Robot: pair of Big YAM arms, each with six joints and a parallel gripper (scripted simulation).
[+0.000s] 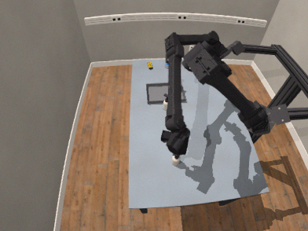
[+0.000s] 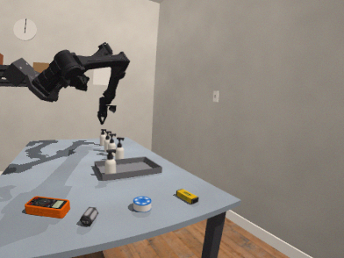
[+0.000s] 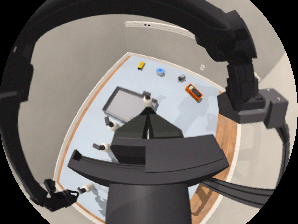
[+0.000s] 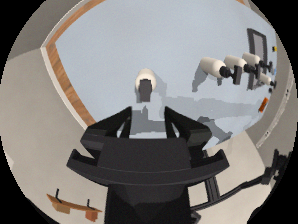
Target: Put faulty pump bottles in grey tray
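The grey tray lies 590 mm to the right of my right hand and 160 mm below it. The rest, counted from my right hand: blue-and-white roll (960 mm to the right, 160 mm below, 80 mm behind); yellow tool (970 mm to the right, 160 mm below, 90 mm ahead); orange multimeter (880 mm to the right, 380 mm behind, 160 mm below).
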